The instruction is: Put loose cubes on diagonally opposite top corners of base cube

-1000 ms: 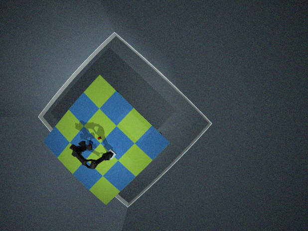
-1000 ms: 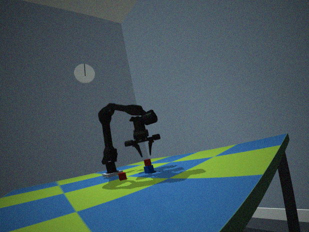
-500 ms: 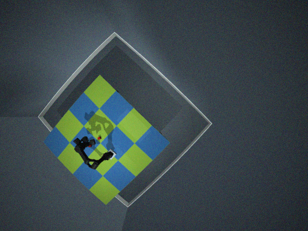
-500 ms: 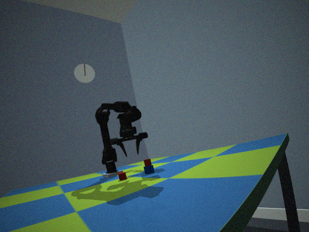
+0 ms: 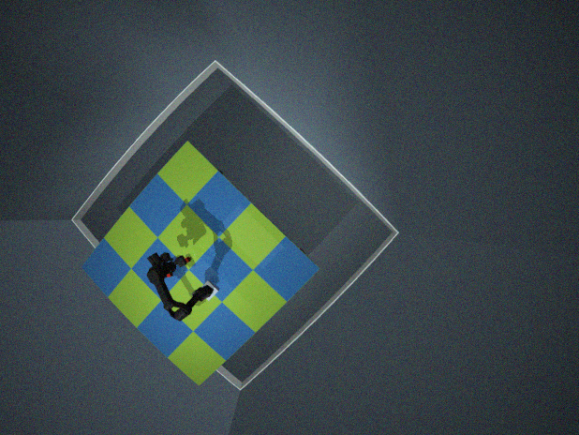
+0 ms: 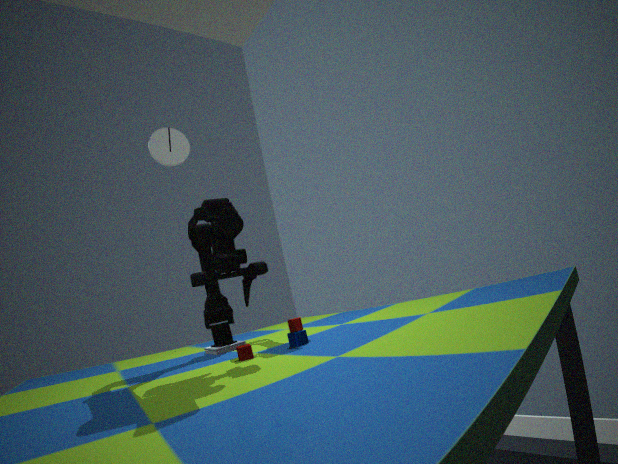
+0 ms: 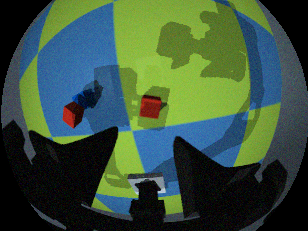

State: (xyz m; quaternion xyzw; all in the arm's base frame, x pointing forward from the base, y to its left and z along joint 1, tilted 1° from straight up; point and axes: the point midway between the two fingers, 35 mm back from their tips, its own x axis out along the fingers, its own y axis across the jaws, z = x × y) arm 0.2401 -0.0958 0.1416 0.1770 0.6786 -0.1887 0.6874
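My gripper tip is now 110 mm above the red cube.
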